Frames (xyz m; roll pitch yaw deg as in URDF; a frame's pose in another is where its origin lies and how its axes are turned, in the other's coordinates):
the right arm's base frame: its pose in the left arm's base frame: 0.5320 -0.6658 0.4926 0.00 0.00 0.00
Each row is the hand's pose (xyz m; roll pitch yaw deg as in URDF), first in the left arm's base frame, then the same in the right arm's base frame.
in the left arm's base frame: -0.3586 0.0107 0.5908 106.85 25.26 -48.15
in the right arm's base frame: -0.8906 0.6765 0.0982 106.85 25.26 -48.15
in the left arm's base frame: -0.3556 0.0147 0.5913 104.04 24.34 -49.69
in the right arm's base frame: -0.8876 0.6805 0.0987 104.04 24.34 -49.69
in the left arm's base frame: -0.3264 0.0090 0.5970 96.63 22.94 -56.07
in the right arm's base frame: -0.8584 0.6748 0.1044 96.63 22.94 -56.07
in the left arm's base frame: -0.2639 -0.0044 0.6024 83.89 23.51 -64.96
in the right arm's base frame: -0.7959 0.6614 0.1098 83.89 23.51 -64.96
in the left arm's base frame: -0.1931 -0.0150 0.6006 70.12 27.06 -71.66
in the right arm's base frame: -0.7251 0.6508 0.1080 70.12 27.06 -71.66
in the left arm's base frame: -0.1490 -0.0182 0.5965 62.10 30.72 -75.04
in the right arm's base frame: -0.6810 0.6476 0.1039 62.10 30.72 -75.04
